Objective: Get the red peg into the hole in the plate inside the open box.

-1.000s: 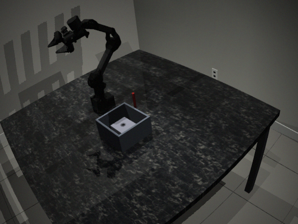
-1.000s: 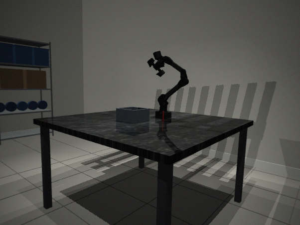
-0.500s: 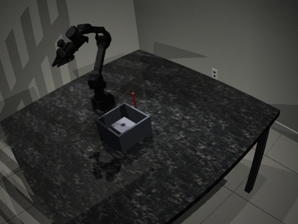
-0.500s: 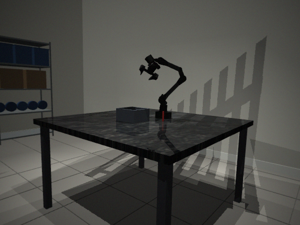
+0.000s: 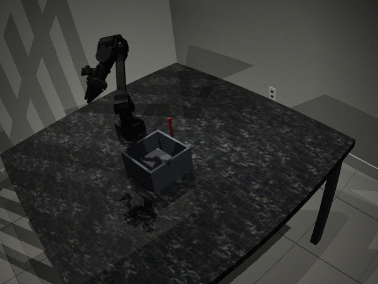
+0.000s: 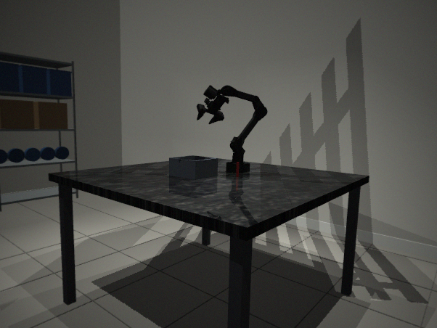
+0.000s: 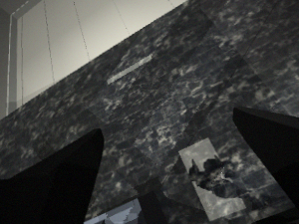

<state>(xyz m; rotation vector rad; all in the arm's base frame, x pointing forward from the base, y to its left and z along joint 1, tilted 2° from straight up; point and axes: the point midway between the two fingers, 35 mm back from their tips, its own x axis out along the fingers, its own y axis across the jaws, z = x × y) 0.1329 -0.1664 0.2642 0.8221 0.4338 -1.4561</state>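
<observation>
The red peg lies 1 cm ahead of my gripper tip, 33 cm to the left of it and 26 cm below it. Round my gripper tip: box (20 cm ahead, 17 cm to the left, 27 cm below); then plate (20 cm ahead, 17 cm to the left, 25 cm below).
</observation>
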